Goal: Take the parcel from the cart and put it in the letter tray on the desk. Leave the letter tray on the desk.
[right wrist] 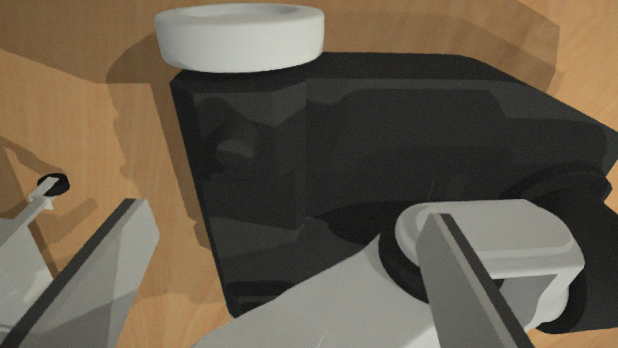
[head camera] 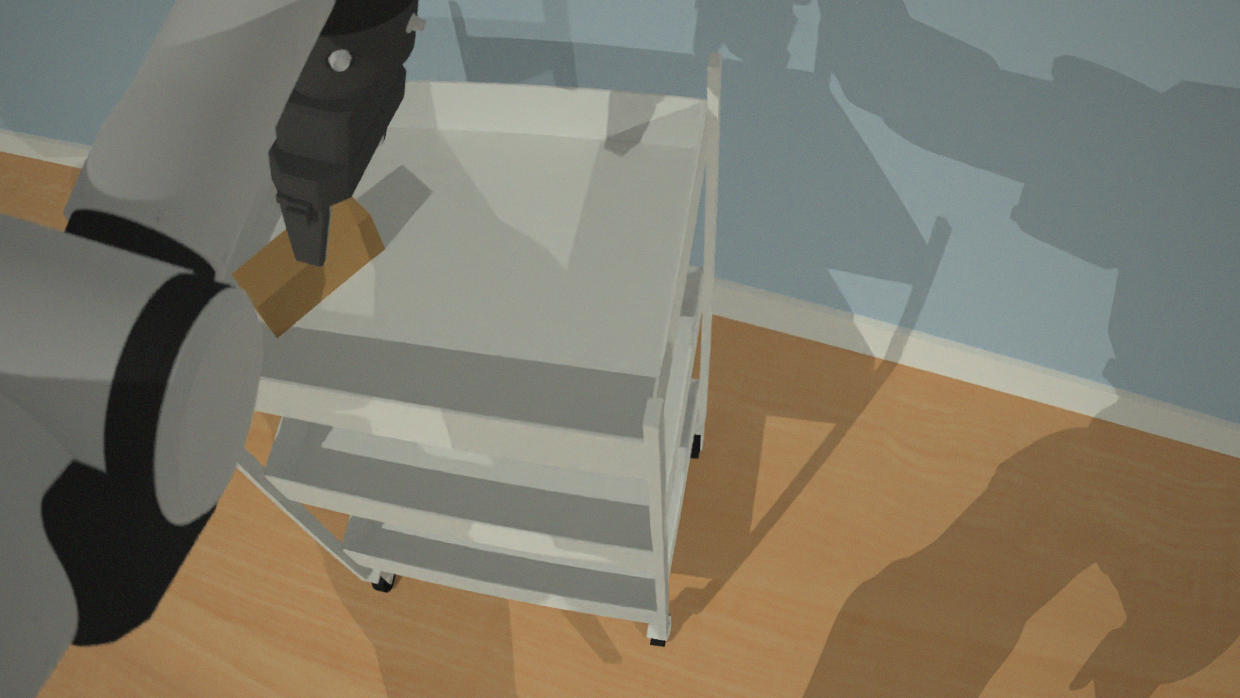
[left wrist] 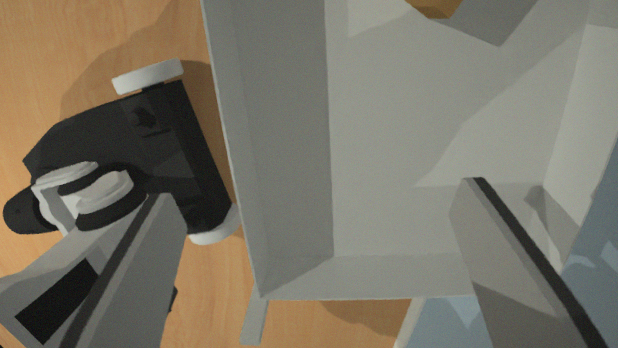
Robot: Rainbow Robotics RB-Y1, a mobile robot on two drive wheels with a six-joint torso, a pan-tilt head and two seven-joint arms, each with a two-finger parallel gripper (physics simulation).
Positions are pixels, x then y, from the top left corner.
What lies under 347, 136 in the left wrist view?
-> A white three-shelf cart.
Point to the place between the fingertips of the left gripper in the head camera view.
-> At 341, 196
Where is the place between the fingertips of the right gripper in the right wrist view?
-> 288, 224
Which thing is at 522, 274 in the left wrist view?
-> The left gripper.
